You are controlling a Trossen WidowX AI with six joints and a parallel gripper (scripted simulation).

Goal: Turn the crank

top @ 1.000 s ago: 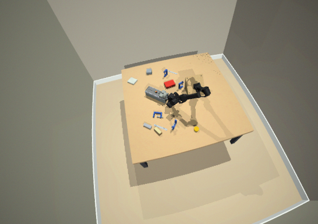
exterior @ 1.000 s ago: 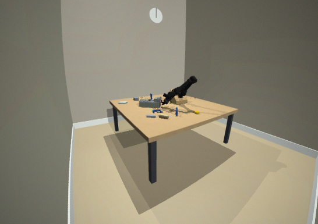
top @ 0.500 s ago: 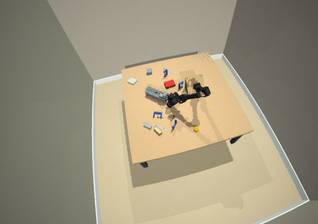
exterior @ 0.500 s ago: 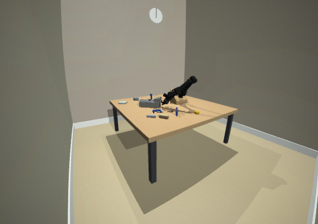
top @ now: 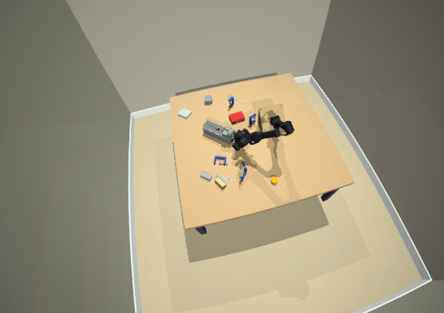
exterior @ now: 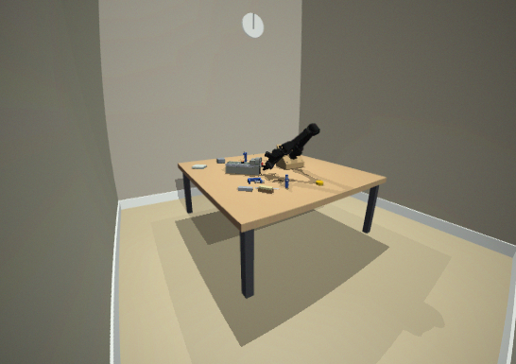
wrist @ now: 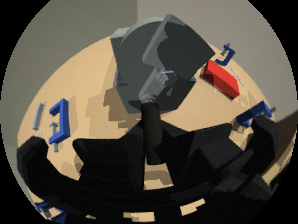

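My gripper tip is now 30 mm below the dark crank handle, 10 mm to the right of it and 10 mm past it. Round my gripper tip: red pointer (120 mm to the right, 110 mm ahead, 50 mm above); then tan block (320 mm to the left, 190 mm ahead, 20 mm below); then yellow disc (400 mm to the left, 190 mm behind, 20 mm below).
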